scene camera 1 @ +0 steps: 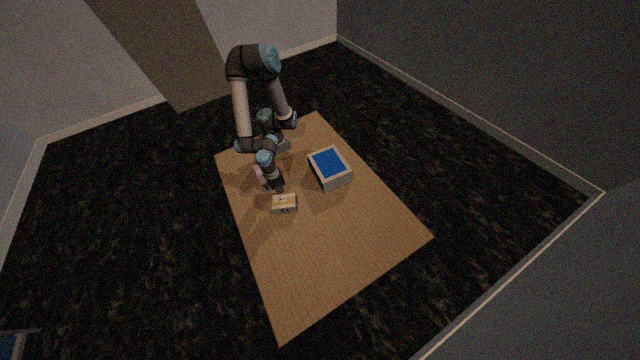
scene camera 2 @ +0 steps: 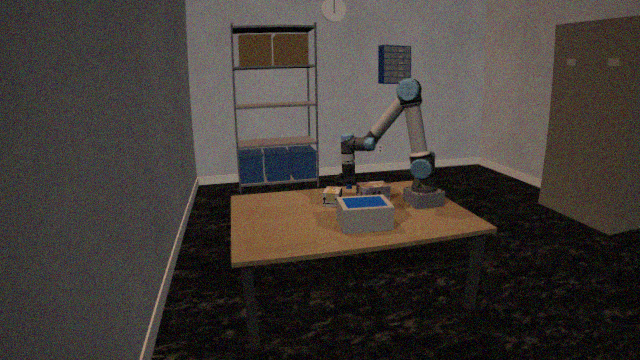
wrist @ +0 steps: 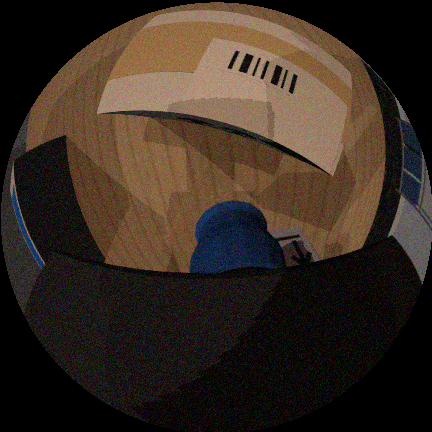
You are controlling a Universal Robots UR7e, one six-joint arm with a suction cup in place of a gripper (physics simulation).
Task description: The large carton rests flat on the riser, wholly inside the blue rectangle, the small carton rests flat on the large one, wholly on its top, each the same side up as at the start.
Labels:
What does the grey riser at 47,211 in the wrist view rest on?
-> The table.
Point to my suction cup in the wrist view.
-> At 231,234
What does my suction cup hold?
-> Nothing.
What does the large carton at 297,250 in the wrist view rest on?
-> The table.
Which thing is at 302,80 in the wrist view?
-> A small carton.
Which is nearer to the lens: the large carton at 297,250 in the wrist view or the grey riser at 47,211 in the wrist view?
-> The large carton.

